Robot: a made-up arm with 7 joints. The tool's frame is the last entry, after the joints.
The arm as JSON. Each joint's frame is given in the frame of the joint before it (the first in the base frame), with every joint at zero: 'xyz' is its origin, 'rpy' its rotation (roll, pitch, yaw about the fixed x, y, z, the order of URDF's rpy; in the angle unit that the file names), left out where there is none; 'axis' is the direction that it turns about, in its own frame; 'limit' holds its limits. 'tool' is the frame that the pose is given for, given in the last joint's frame.
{
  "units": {
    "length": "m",
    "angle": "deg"
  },
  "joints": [
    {
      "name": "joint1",
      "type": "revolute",
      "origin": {
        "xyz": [
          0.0,
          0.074,
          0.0
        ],
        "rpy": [
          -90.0,
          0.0,
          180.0
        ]
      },
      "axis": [
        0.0,
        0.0,
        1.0
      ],
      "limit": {
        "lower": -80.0,
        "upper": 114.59
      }
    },
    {
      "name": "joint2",
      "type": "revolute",
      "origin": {
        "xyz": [
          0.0,
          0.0,
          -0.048
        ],
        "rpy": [
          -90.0,
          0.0,
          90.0
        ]
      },
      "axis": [
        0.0,
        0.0,
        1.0
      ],
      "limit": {
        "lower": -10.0,
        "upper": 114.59
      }
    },
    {
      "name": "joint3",
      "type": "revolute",
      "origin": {
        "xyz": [
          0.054,
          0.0,
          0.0
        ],
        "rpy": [
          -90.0,
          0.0,
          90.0
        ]
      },
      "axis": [
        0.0,
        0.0,
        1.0
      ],
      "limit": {
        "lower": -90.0,
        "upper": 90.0
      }
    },
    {
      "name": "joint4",
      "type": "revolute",
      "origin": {
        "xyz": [
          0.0,
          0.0,
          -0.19
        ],
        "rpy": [
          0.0,
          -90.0,
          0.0
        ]
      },
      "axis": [
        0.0,
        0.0,
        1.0
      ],
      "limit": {
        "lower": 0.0,
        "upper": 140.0
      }
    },
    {
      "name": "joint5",
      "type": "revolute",
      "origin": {
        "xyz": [
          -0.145,
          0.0,
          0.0
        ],
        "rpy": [
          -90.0,
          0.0,
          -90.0
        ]
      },
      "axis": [
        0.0,
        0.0,
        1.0
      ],
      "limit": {
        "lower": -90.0,
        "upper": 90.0
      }
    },
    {
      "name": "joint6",
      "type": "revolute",
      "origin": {
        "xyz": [
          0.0,
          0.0,
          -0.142
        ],
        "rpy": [
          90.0,
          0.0,
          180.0
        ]
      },
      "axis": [
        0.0,
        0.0,
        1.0
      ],
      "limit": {
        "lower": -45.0,
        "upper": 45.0
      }
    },
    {
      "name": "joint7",
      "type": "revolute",
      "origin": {
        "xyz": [
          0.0,
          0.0,
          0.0
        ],
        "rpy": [
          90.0,
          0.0,
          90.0
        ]
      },
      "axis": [
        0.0,
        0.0,
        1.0
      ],
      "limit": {
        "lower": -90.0,
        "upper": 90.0
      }
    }
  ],
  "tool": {
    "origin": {
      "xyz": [
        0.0,
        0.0,
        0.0
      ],
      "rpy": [
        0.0,
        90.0,
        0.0
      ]
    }
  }
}
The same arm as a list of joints. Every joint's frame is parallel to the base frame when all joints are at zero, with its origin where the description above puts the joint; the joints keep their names.
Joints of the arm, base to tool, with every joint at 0 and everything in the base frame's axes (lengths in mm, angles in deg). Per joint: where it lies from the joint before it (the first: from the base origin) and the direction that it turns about. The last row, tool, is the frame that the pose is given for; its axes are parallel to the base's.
joint1: axis 0 -1 0 origin 0 74 0
joint2: axis 1 0 0 origin 0 48 0
joint3: axis 0 0 1 origin 0 0 -54
joint4: axis 0 -1 0 origin 0 0 -190
joint5: axis 0 0 1 origin 0 0 -145
joint6: axis 0 1 0 origin 0 0 -142
joint7: axis -1 0 0 origin 0 0 0
tool: origin 0 0 0
Joint limits (deg, base to tool): -80..114.59 -10..114.59 -90..90 0..140 -90..90 -45..45 -90..90

